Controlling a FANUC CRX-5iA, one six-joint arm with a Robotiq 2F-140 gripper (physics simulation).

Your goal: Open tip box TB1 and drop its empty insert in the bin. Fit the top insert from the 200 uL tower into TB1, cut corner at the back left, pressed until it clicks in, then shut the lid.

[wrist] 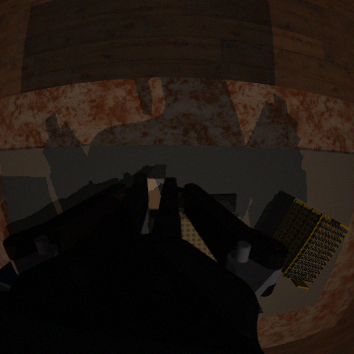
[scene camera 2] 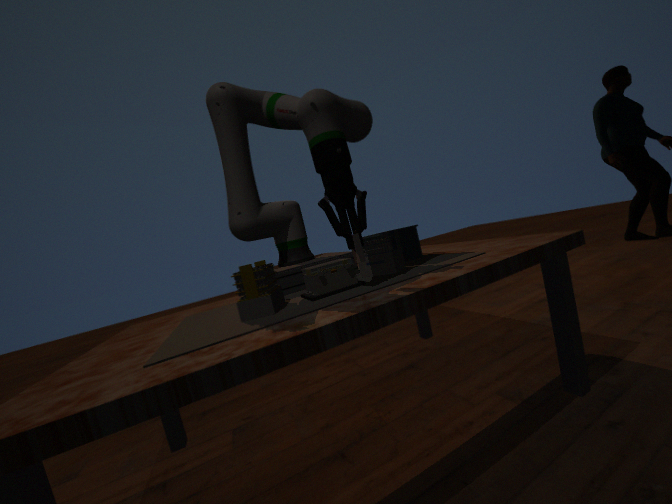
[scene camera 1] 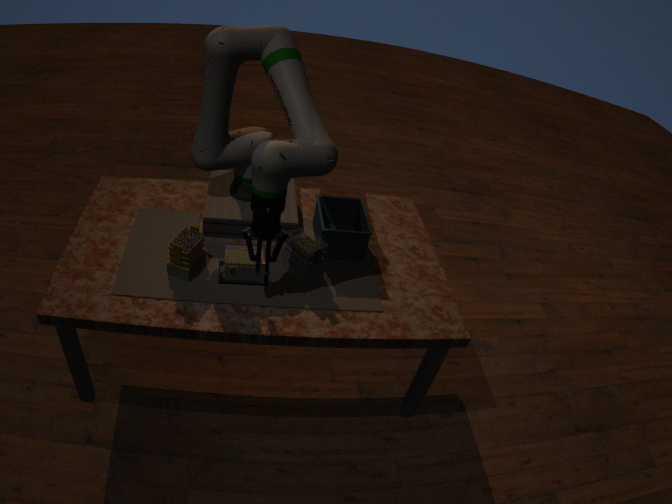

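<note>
Tip box TB1 (scene camera 1: 234, 269) (scene camera 2: 327, 280) stands in the middle of the grey mat (scene camera 1: 142, 271). A pale yellow perforated insert (scene camera 1: 236, 254) (wrist: 191, 232) shows in its top. My gripper (scene camera 1: 264, 266) (scene camera 2: 362, 266) (wrist: 160, 174) is shut with nothing between the fingers, tips down low at the box's right front edge. The yellow 200 uL tower (scene camera 1: 186, 246) (scene camera 2: 251, 280) (wrist: 312, 242) stands to the left of the box. The dark bin (scene camera 1: 343, 225) (scene camera 2: 394, 246) stands at the back right. The dim light hides where the box's lid is.
A second, darker tip tower (scene camera 1: 307, 246) stands between the box and the bin. The arm's base block (scene camera 1: 221, 214) sits behind the box. The table (scene camera 1: 423, 303) has rust-mottled edges. A person (scene camera 2: 629, 151) stands on the floor far to the right.
</note>
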